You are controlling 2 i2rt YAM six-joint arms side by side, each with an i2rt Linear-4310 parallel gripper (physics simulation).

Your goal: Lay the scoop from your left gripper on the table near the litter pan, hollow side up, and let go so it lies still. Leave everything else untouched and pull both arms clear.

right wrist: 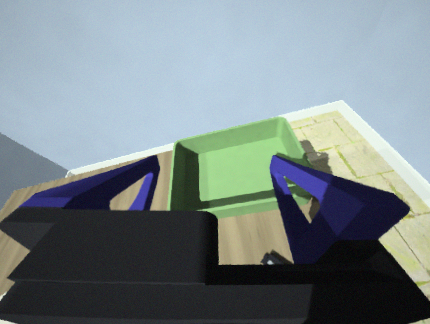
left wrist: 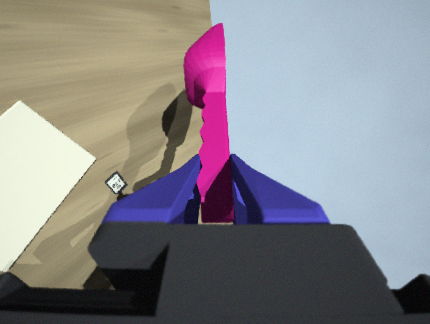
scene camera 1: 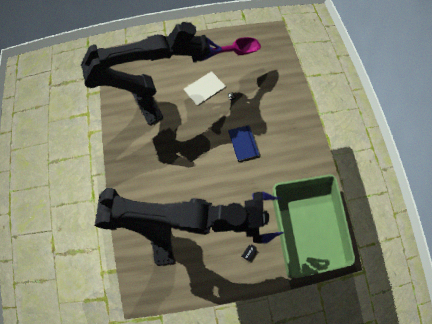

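Seen in the pictures: left gripper, fingertip midpoint: [left wrist: 215, 161] [scene camera 1: 220, 50]; right gripper, fingertip midpoint: [right wrist: 214, 161] [scene camera 1: 281, 215]; left arm's base, link origin: [scene camera 1: 146, 103]; right arm's base, link origin: [scene camera 1: 161, 237].
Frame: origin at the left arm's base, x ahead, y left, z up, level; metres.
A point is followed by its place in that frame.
Note:
A magenta scoop [scene camera 1: 247, 46] @(x 0.463, y -0.033, z 0.129 m) [left wrist: 215, 120] @(x 0.349, y -0.039, z 0.199 m) is held by its handle in my left gripper [scene camera 1: 219, 48] @(x 0.322, y -0.052, z 0.209 m) [left wrist: 215, 161] @(x 0.322, y -0.052, z 0.209 m), which is shut on it. The scoop is in the air above the table [scene camera 1: 200, 270] @(x -0.125, y -0.705, z 0.000 m), at the top of scene camera 1; its bowl points away from the gripper, and in the left wrist view the bowl is seen from the side. The green litter pan [scene camera 1: 320, 225] @(x 0.341, y -0.785, z 0.002 m) [right wrist: 235, 172] @(x 0.308, y -0.777, z 0.002 m) stands at the lower right of scene camera 1. My right gripper [scene camera 1: 281, 216] @(x 0.150, y -0.709, z 0.310 m) [right wrist: 214, 161] @(x 0.150, y -0.709, z 0.310 m) is open and empty, above the pan's near edge.
A white rectangle [scene camera 1: 205, 88] @(x 0.247, y -0.063, z 0.005 m) [left wrist: 35, 185] @(x 0.260, y -0.070, z 0.005 m) lies below the left arm in scene camera 1. A small cube-like item [scene camera 1: 231, 96] @(x 0.323, y -0.149, z 0.002 m) [left wrist: 116, 183] @(x 0.323, y -0.148, z 0.002 m) lies beside it. A blue book-like box [scene camera 1: 244, 143] @(x 0.256, y -0.362, z 0.011 m) lies mid-table. A small black item [scene camera 1: 249, 253] @(x 0.056, y -0.737, z 0.016 m) [right wrist: 274, 259] @(x 0.072, y -0.739, z 0.014 m) lies below the right gripper.

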